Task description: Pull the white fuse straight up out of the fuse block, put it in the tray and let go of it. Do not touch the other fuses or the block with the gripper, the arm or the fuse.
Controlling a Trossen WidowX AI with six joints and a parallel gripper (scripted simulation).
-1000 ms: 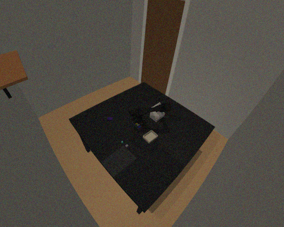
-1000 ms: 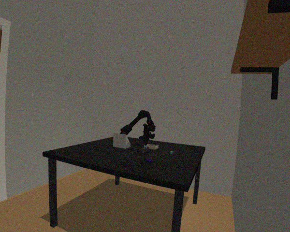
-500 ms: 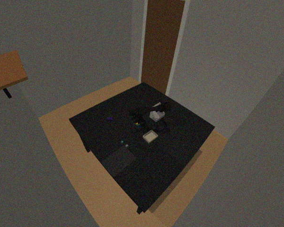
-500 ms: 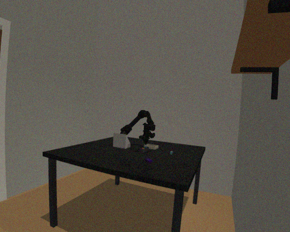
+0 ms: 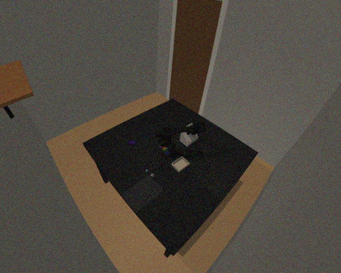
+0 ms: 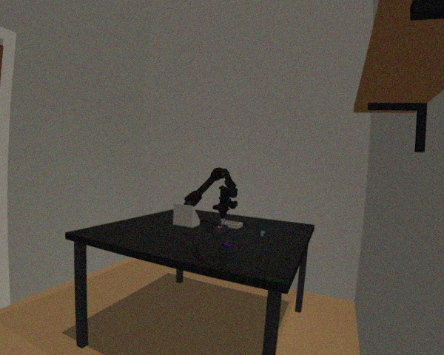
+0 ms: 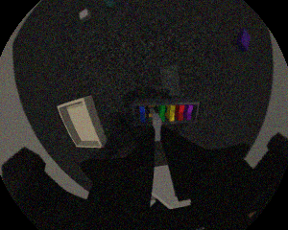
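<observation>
The beige tray lies 10 mm behind my gripper tip, 180 mm to the left of it and 80 mm below it. From my gripper tip the other things lie so: teal piece: 260 mm ahead, 50 mm to the left, 70 mm below; then purple piece: 180 mm ahead, 300 mm to the right, 80 mm below.
</observation>
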